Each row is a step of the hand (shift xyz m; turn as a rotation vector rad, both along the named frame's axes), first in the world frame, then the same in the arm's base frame.
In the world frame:
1: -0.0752 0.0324 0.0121 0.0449 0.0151 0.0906
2: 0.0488 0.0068 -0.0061 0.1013 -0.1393 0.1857
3: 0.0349 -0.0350 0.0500 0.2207 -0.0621 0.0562
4: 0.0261 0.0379 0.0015 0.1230 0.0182 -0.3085
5: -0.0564 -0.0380 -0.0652 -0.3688 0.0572 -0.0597
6: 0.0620 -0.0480 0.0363 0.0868 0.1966 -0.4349
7: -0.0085 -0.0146 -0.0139 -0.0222 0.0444 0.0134
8: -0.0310 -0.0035 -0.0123 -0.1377 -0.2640 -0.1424
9: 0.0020 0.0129 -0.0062 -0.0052 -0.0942 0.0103
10: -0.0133 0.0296 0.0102 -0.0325 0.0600 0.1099
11: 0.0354 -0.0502 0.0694 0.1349 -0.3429 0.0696
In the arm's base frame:
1: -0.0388 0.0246 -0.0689 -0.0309 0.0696 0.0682
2: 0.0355 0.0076 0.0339 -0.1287 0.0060 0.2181
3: -0.0292 0.0045 0.0638 0.0634 0.0075 0.2273
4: 0.0299 0.0345 0.0059 0.2947 -0.1491 -0.0392
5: -0.0031 -0.0748 -0.0572 -0.1493 -0.0304 -0.3459
6: -0.0092 -0.0108 0.0852 0.4361 -0.0818 -0.1960
7: -0.0013 -0.0208 -0.0067 -0.0038 0.0411 -0.0307
8: -0.0109 -0.0135 -0.0287 -0.0904 -0.3114 -0.0613
9: 0.0109 0.0071 -0.0064 -0.0494 -0.0709 0.0393
10: -0.0026 0.0283 -0.0187 -0.0708 0.1082 -0.0046
11: -0.0487 0.0035 0.0788 -0.1126 -0.2218 0.2806

